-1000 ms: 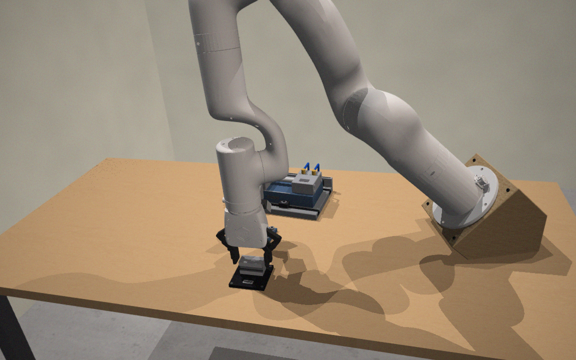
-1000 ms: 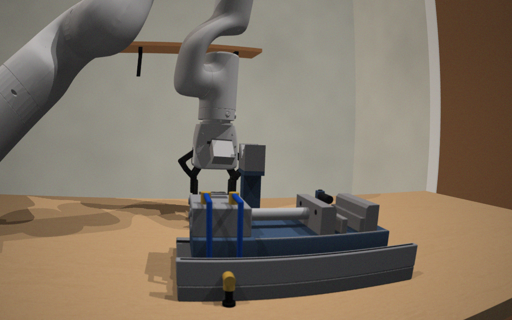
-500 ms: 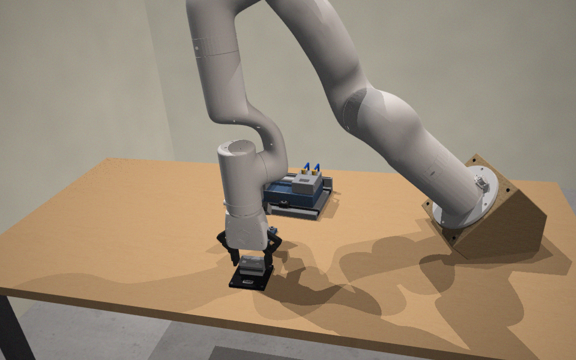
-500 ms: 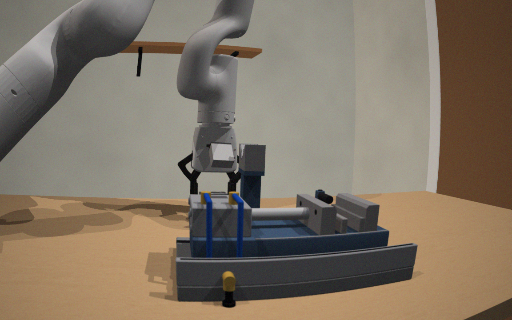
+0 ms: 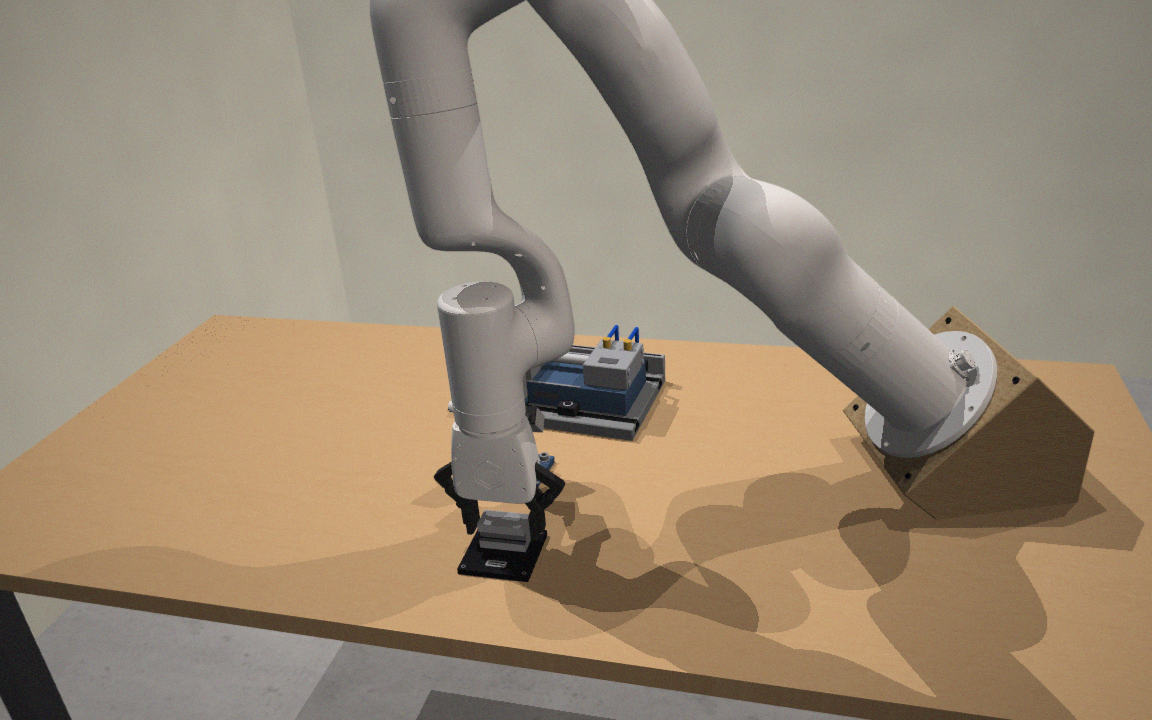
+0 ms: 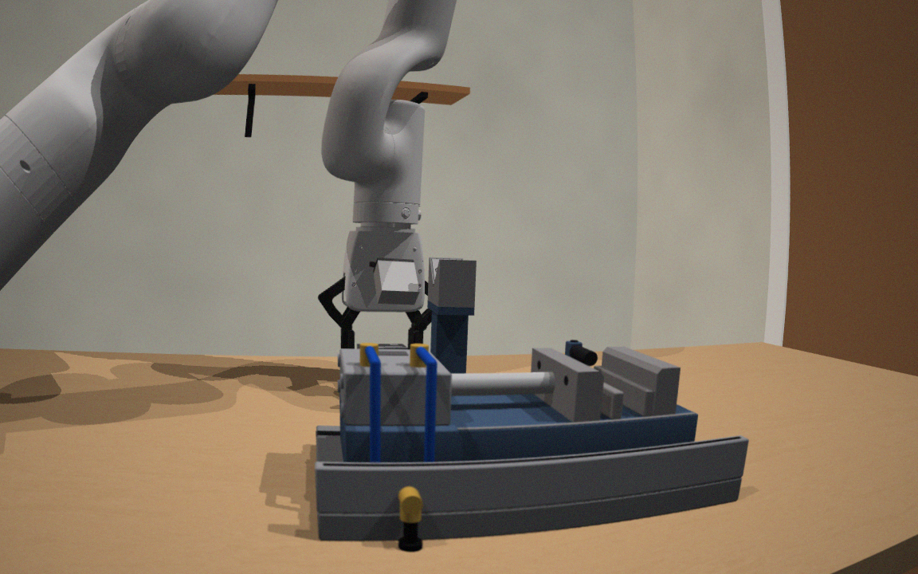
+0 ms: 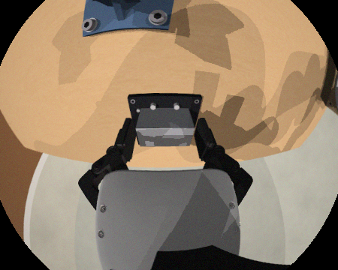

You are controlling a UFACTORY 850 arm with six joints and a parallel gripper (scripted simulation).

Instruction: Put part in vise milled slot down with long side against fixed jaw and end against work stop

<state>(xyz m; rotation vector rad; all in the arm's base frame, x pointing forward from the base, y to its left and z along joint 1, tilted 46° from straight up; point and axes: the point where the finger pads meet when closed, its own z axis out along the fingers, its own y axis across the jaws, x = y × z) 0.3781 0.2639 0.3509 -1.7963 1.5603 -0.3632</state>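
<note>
The part is 1 cm to the left of my hand and 1 cm below it. From my hand the other things lie so: black infeed plate 3 cm below, 1 cm to the left; work stop 29 cm to the right, 19 cm ahead, 5 cm above; air cylinder 37 cm to the right, 4 cm ahead, 4 cm above.
</note>
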